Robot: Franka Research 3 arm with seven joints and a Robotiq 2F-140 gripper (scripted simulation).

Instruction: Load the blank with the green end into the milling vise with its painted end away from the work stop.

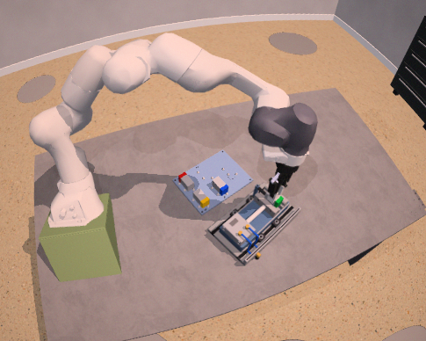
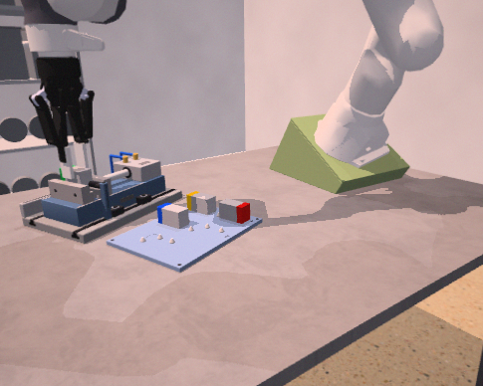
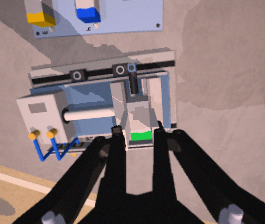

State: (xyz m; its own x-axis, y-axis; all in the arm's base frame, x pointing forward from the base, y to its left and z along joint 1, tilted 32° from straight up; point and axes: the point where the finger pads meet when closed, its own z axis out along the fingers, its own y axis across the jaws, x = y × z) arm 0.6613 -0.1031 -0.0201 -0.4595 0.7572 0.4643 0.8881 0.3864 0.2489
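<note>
Right now the green-ended blank is 4 cm below my hand. Round my hand: blue-ended blank (15 cm behind, 14 cm to the left, 11 cm below); then fixed jaw (6 cm below, 2 cm to the left, 2 cm ahead); then black work stop rod (5 cm to the left, 5 cm below, 3 cm behind).
</note>
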